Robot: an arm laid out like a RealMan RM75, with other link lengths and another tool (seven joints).
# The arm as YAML. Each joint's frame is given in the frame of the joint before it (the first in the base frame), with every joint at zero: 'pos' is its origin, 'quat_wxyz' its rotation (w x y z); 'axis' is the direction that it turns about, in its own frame. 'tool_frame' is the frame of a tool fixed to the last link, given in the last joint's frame.
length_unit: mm
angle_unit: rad
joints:
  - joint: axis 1
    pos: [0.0, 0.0, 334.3]
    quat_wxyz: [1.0, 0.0, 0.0, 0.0]
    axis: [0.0, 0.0, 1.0]
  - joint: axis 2
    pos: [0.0, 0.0, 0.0]
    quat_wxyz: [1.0, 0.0, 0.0, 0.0]
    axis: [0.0, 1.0, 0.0]
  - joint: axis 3
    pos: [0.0, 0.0, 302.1]
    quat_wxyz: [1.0, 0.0, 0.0, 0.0]
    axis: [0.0, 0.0, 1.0]
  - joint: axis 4
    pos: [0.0, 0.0, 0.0]
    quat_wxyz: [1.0, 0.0, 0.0, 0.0]
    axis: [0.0, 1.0, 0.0]
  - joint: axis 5
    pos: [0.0, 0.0, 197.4]
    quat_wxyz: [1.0, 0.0, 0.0, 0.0]
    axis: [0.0, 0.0, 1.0]
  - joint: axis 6
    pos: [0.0, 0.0, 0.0]
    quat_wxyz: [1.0, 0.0, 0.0, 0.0]
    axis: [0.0, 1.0, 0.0]
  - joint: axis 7
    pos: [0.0, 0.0, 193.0]
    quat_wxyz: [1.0, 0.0, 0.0, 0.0]
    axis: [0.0, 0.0, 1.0]
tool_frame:
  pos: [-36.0, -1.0, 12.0]
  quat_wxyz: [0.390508, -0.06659, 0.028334, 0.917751]
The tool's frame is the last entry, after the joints.
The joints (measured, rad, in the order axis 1, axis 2, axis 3, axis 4, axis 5, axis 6, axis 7), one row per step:
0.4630 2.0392 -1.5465 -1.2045 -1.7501 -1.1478 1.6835
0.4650 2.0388 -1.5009 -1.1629 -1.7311 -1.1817 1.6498
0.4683 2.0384 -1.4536 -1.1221 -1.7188 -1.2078 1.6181
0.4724 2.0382 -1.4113 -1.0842 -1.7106 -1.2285 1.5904
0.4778 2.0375 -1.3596 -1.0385 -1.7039 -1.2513 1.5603
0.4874 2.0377 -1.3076 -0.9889 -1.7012 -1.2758 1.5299
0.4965 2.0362 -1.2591 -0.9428 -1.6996 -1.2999 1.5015
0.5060 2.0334 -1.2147 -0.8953 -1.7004 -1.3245 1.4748
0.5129 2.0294 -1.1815 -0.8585 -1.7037 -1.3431 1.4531
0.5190 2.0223 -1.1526 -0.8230 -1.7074 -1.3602 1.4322
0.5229 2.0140 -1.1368 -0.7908 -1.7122 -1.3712 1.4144
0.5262 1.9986 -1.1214 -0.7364 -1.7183 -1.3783 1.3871
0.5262 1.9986 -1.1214 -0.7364 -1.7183 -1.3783 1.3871
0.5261 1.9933 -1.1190 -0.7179 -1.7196 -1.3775 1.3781
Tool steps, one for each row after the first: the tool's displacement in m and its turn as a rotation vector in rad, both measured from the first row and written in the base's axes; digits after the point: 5 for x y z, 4 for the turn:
0.00778 0.00260 0.00550 -0.0059 0.0197 -0.0175
0.01563 0.00673 0.01149 -0.0021 0.0375 -0.0360
0.02268 0.01053 0.01653 0.0032 0.0532 -0.0530
0.03133 0.01518 0.02269 0.0115 0.0724 -0.0760
0.03902 0.01913 0.02752 0.0157 0.0915 -0.0965
0.04600 0.02214 0.03229 0.0189 0.1100 -0.1138
0.05296 0.02396 0.03595 0.0174 0.1267 -0.1305
0.05889 0.02492 0.03876 0.0163 0.1366 -0.1418
0.06523 0.02558 0.04186 0.0152 0.1428 -0.1517
0.07197 0.02514 0.04301 0.0104 0.1407 -0.1607
0.08480 0.02415 0.04373 0.0042 0.1316 -0.1815
0.08480 0.02415 0.04373 0.0042 0.1316 -0.1815
0.08967 0.02366 0.04360 0.0029 0.1271 -0.1902

